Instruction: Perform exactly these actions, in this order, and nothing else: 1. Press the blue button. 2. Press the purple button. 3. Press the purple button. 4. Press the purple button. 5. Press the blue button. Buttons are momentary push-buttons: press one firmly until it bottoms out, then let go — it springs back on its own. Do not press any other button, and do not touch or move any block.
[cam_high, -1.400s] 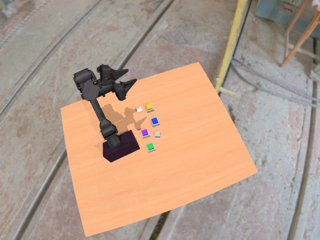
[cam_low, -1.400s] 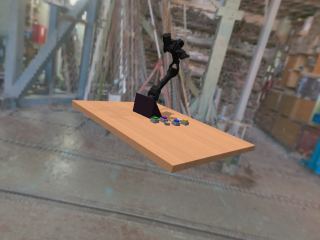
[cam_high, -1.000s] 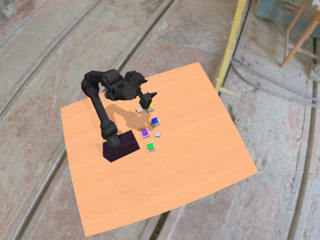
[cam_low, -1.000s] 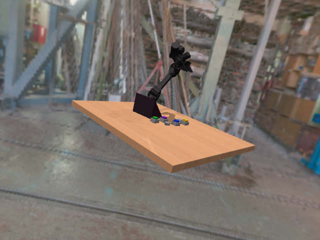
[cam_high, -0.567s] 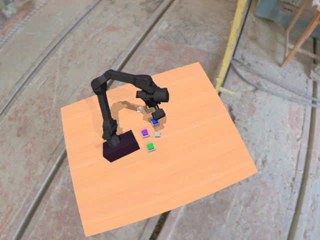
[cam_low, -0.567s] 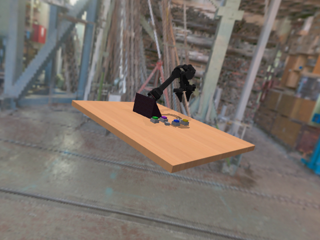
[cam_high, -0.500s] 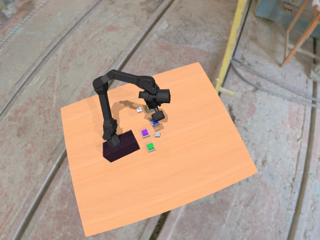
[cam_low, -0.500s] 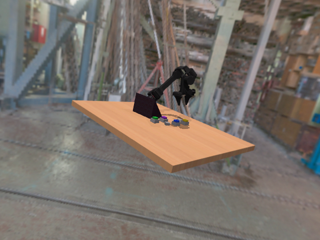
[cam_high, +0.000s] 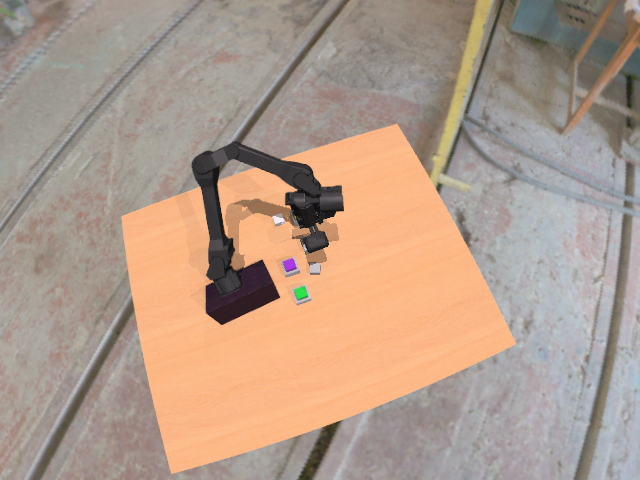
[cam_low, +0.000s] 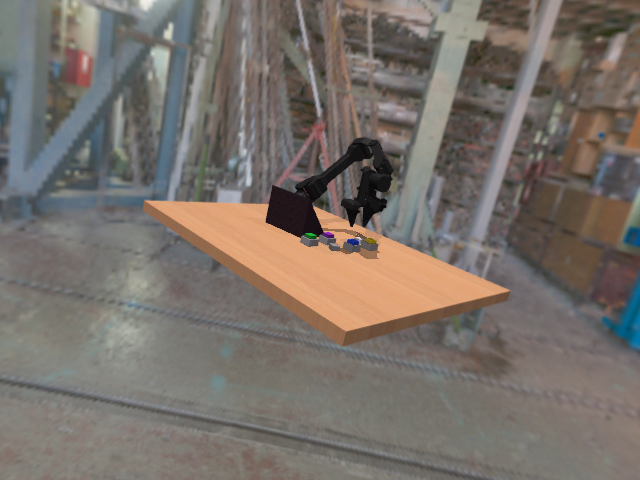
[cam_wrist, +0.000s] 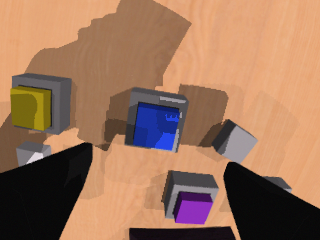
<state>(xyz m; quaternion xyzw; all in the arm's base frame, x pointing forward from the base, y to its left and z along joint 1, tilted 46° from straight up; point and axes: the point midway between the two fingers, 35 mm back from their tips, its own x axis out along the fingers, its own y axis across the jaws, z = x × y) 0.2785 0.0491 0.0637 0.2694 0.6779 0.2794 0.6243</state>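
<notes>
The blue button lies 1 cm behind my gripper tip and 6 cm below it. From my gripper tip the other things lie so: grey block (2 cm behind, 8 cm to the right, 8 cm below); yellow button (11 cm to the left, 6 cm below); purple button (9 cm behind, 5 cm to the right, 6 cm below).
</notes>
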